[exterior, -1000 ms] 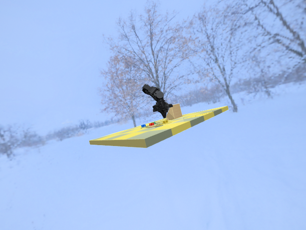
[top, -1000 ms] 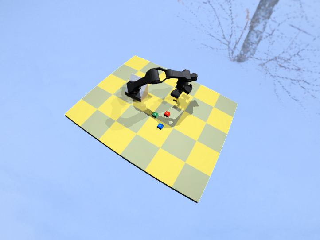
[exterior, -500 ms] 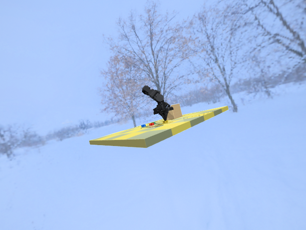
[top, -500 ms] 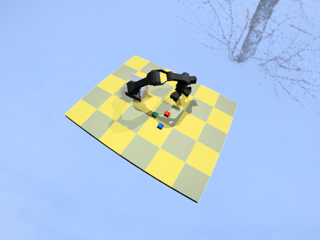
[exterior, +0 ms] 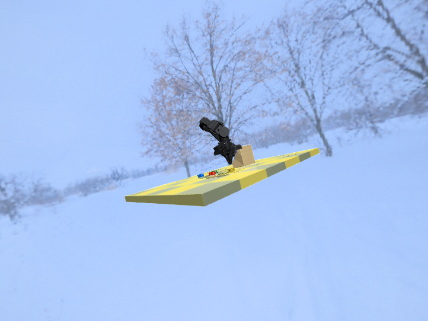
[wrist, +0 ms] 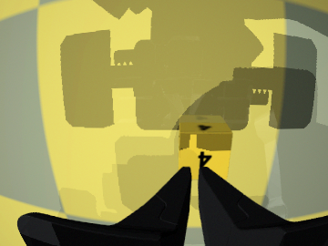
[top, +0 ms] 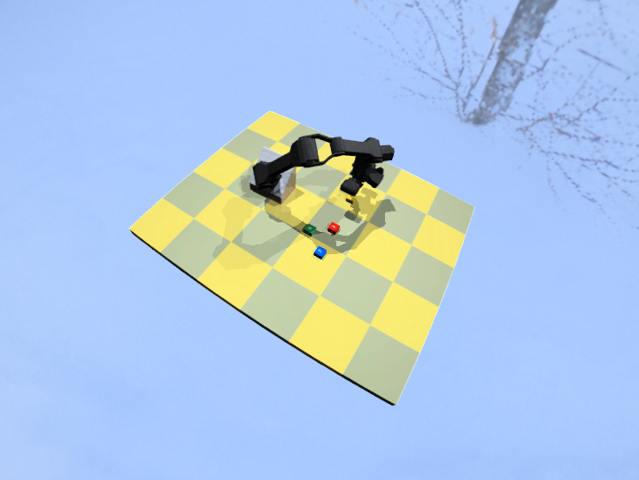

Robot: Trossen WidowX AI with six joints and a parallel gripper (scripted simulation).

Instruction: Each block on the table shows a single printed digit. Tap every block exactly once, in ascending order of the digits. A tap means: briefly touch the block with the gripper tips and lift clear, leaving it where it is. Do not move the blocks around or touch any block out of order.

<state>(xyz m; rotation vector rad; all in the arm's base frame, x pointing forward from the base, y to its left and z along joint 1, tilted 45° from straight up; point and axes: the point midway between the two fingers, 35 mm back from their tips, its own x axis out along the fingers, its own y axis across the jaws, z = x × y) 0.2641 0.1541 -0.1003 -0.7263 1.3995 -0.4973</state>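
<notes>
Right now the yellow block is 10 mm to the right of my gripper tip and 40 mm below it. The rest, counted from my gripper tip: blue block (50 mm ahead, 290 mm to the right, 40 mm below); green block (30 mm behind, 230 mm to the right, 40 mm below); red block (30 mm ahead, 170 mm to the right, 40 mm below).
</notes>
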